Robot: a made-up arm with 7 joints.
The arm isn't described. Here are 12 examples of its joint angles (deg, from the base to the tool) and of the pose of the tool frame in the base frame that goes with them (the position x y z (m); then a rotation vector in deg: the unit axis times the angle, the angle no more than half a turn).
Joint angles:
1: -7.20 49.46 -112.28 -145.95 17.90 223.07 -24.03
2: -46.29 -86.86 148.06 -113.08 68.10 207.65 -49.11
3: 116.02 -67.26 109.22 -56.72 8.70 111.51 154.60
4: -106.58 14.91 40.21 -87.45 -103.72 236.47 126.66
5: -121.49 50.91 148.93 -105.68 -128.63 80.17 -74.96
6: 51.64 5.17 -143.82 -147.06 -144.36 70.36 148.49
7: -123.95 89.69 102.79 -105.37 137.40 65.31 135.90
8: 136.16 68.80 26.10 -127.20 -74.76 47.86 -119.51
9: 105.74 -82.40 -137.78 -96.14 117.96 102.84 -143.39
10: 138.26 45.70 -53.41 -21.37 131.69 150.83 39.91
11: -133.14 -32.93 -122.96 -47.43 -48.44 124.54 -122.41
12: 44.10 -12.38 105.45 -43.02 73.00 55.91 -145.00
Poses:
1: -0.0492 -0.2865 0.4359 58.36 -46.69 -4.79
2: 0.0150 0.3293 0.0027 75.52 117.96 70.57
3: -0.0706 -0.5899 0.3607 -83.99 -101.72 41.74
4: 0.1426 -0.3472 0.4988 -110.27 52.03 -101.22
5: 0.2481 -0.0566 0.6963 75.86 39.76 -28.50
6: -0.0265 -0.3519 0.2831 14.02 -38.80 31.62
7: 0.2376 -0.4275 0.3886 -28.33 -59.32 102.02
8: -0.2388 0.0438 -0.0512 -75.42 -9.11 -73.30
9: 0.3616 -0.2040 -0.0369 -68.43 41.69 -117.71
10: -0.2081 0.4276 0.5871 -66.51 -22.07 76.08
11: 0.0844 0.4670 0.6391 -38.16 127.90 58.93
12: -0.3479 0.0420 0.7495 134.07 -19.89 -1.70
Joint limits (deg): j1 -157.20..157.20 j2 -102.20..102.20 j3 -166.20..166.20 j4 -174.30..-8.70 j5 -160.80..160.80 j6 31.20..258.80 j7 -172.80..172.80
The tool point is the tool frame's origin. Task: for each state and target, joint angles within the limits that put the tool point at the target. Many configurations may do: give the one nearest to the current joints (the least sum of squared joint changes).
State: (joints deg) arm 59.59 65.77 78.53 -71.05 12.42 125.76 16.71
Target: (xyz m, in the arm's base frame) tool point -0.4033 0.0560 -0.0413
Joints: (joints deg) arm 108.18 102.20 55.07 -104.26 14.66 119.11 16.71
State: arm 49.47 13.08 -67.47 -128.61 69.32 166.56 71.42
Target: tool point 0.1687 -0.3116 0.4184
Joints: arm 40.39 22.41 -99.71 -130.86 74.64 180.92 71.42
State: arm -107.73 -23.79 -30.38 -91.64 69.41 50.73 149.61
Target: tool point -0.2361 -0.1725 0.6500
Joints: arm -108.25 -30.57 -28.78 -102.23 67.51 46.43 149.61
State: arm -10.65 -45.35 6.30 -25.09 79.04 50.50 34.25
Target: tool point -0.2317 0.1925 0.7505
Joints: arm -25.82 -40.16 9.99 -8.94 78.56 31.20 34.25
